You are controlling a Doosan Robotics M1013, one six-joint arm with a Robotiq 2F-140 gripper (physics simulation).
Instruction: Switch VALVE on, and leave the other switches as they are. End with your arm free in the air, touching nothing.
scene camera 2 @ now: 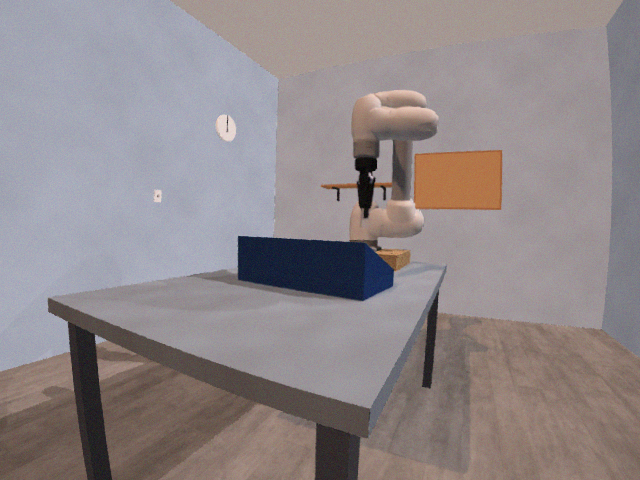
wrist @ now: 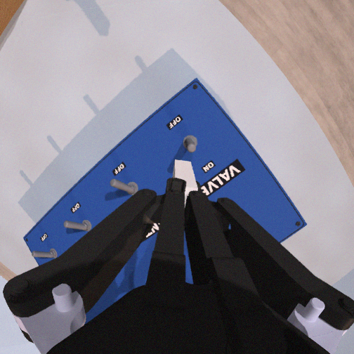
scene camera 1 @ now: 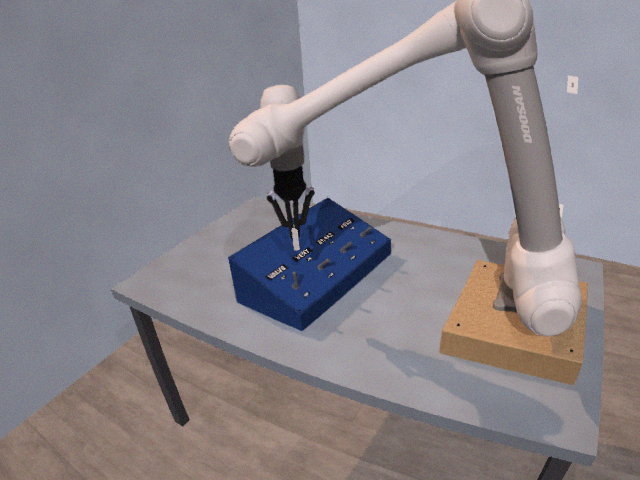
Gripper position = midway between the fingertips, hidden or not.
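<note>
The gripper is visible at [scene camera 1: 296,248] and, in scene camera 2, at [scene camera 2: 364,227]. The wrist view shows the gripper [wrist: 180,173] together with a blue switch console [wrist: 225,164].
</note>
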